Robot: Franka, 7 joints.
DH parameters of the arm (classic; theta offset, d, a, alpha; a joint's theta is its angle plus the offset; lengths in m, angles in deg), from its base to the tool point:
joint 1: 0 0.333 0 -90
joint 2: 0 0 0 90
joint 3: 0 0.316 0.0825 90
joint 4: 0 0 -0.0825 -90
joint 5: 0 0.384 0 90
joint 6: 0 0 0.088 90
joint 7: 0 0.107 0 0
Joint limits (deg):
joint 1: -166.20..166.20
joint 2: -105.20..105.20
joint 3: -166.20..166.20
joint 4: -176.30..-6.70
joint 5: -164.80..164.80
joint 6: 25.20..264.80
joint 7: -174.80..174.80
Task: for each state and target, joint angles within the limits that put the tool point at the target. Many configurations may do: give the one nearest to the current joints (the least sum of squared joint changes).
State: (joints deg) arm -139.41 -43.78 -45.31 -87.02 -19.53 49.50 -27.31
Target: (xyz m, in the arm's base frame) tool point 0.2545 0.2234 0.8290
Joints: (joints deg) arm -166.20 -76.20 -17.11 -67.11 -12.09 42.24 -27.31
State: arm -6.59 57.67 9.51 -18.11 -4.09 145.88 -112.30
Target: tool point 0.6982 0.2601 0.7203
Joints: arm 19.91 62.20 9.65 -6.70 -6.15 163.94 -112.30
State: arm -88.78 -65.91 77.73 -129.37 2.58 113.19 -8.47
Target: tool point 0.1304 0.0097 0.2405
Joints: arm -60.69 -47.47 91.20 -168.36 12.15 64.81 -8.47
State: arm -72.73 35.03 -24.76 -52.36 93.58 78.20 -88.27
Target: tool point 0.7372 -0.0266 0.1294
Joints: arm -13.77 69.74 4.50 -62.60 93.07 84.63 -88.27
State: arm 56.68 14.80 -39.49 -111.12 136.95 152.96 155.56
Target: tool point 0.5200 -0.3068 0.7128
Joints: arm 33.56 0.15 -62.60 -90.11 135.45 150.47 155.56
